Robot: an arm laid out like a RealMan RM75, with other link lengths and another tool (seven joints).
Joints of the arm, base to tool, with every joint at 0 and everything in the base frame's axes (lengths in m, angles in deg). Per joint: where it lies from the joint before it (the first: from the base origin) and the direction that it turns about. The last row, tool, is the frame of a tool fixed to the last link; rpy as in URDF.
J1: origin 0 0 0.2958 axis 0 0 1
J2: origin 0 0 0 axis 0 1 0
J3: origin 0 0 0.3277 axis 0 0 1
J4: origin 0 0 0 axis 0 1 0
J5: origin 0 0 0.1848 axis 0 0 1
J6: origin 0 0 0 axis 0 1 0
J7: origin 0 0 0.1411 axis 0 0 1
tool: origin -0.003 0.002 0.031 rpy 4.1 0 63.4
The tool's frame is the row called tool.
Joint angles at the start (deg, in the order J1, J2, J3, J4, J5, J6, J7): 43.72, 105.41, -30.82, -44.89, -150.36, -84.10, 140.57
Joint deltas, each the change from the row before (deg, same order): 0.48, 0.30, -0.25, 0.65, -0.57, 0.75, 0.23; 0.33, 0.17, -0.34, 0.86, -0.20, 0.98, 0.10; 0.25, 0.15, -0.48, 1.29, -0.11, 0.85, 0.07; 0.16, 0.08, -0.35, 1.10, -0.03, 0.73, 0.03; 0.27, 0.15, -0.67, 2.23, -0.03, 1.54, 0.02; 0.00, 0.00, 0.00, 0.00, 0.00, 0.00, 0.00; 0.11, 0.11, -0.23, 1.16, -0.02, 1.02, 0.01; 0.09, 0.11, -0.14, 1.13, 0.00, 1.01, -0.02; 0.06, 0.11, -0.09, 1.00, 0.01, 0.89, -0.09; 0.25, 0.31, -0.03, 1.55, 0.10, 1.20, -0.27; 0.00, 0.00, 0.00, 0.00, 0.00, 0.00, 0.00
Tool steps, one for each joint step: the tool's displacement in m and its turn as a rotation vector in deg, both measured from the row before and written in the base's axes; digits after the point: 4 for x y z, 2 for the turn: -0.0013, 0.0020, -0.0046, -0.30, -0.30, -0.16; -0.0004, 0.0019, -0.0040, -0.11, -0.20, -0.11; 0.0005, 0.0003, -0.0058, -0.59, 0.02, -0.32; 0.0008, 0.0000, -0.0044, -0.41, 0.05, -0.29; 0.0020, -0.0003, -0.0087, -0.74, 0.07, -0.62; 0.0000, 0.0000, 0.0000, 0.00, 0.00, 0.00; 0.0015, 0.0001, -0.0044, -0.14, 0.03, -0.37; 0.0015, 0.0000, -0.0042, -0.07, 0.08, -0.37; 0.0014, -0.0002, -0.0038, -0.07, 0.07, -0.30; 0.0001, -0.0002, -0.0074, -0.29, 0.38, -0.22; 0.0000, 0.0000, 0.0000, 0.00, 0.00, 0.00
